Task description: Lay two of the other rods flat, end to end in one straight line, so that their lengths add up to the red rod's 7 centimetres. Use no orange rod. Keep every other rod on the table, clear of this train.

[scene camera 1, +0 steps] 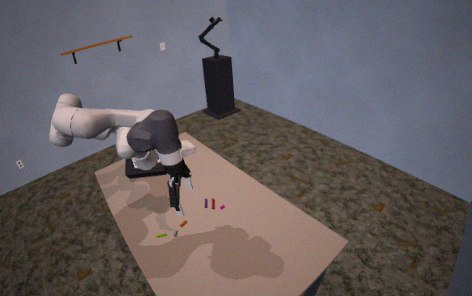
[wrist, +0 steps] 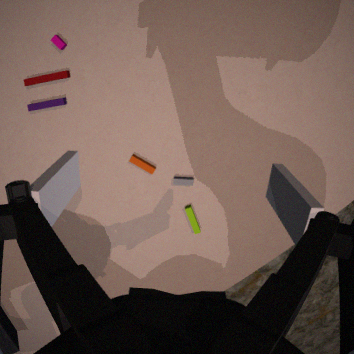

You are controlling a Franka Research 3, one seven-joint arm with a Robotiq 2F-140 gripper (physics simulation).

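Observation:
The red rod (scene camera 1: 213, 204) (wrist: 47, 78) lies flat beside the purple rod (scene camera 1: 206, 203) (wrist: 47, 104), roughly parallel and apart. A short magenta rod (scene camera 1: 222, 207) (wrist: 59, 42) lies on the red rod's other side. An orange rod (scene camera 1: 183, 223) (wrist: 143, 164), a grey rod (scene camera 1: 175, 233) (wrist: 183, 180) and a lime green rod (scene camera 1: 161, 235) (wrist: 192, 219) lie apart from one another. My gripper (scene camera 1: 184, 199) (wrist: 174, 173) is open and empty, above the table. In the wrist view the orange, grey and green rods show between its fingers, well below them.
The table (scene camera 1: 300, 240) (wrist: 110, 60) carries all the rods and the arm's black base (scene camera 1: 145, 172). Shadows of the arm fall across it. A black pedestal (scene camera 1: 219, 87) with a small dark arm stands on the floor behind the table.

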